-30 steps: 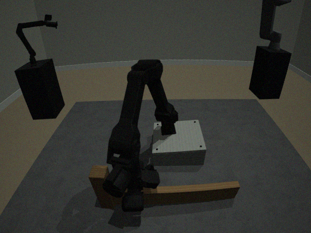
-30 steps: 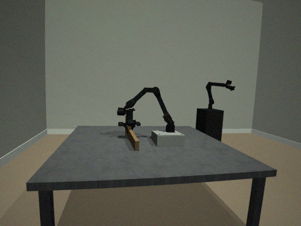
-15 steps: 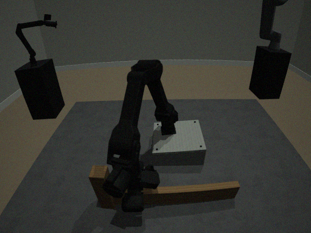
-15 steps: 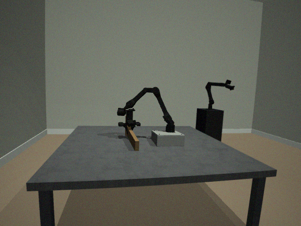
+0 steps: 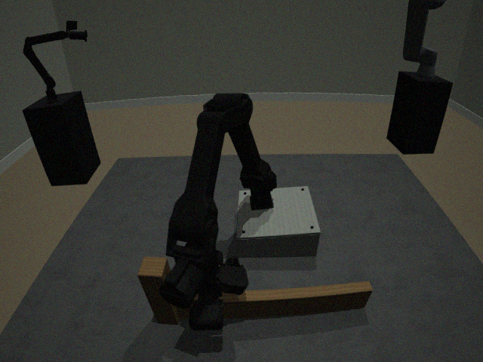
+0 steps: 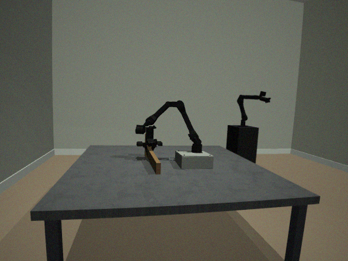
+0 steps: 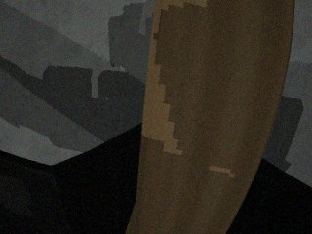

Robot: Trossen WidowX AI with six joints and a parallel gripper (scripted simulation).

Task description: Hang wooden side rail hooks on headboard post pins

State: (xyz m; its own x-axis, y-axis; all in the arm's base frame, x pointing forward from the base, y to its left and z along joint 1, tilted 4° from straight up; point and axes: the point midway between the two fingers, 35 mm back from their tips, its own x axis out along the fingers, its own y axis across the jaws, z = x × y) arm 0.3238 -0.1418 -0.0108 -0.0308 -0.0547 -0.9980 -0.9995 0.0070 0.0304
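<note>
My gripper tip is now 1 cm past the wooden headboard post, 10 cm to the left of it and 5 cm below it.
</note>
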